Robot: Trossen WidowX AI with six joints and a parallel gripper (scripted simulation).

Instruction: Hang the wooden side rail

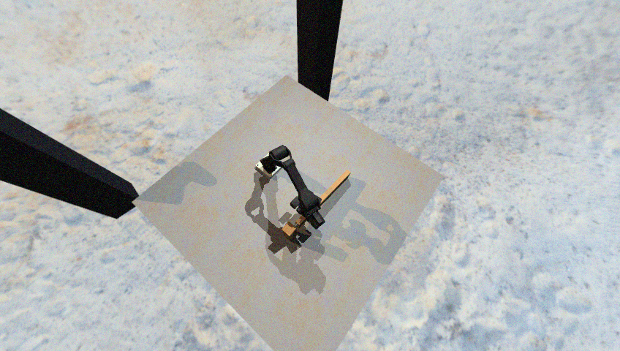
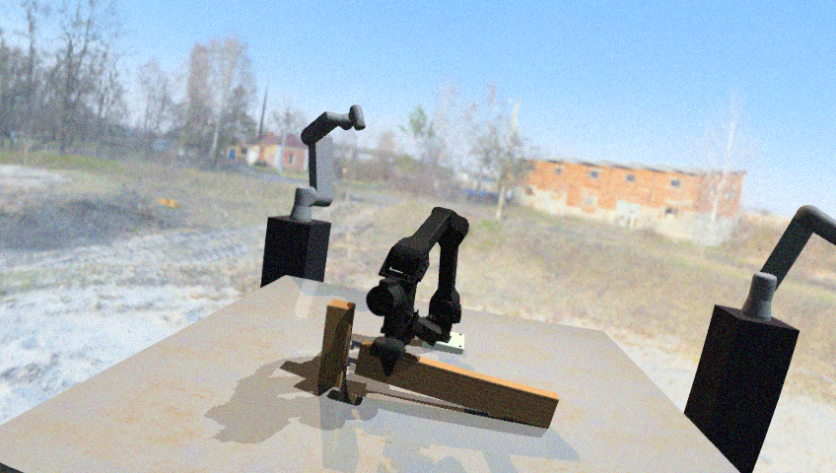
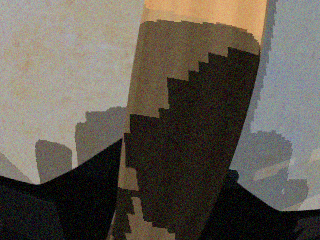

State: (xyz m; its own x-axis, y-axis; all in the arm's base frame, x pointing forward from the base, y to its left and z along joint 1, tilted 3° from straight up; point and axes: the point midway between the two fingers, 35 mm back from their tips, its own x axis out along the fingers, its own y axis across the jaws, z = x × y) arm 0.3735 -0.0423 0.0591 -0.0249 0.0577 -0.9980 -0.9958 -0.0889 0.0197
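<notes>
Right now my gripper tip is 1 cm short of the headboard post, 12 cm to the left of it and 4 cm below it.
</notes>
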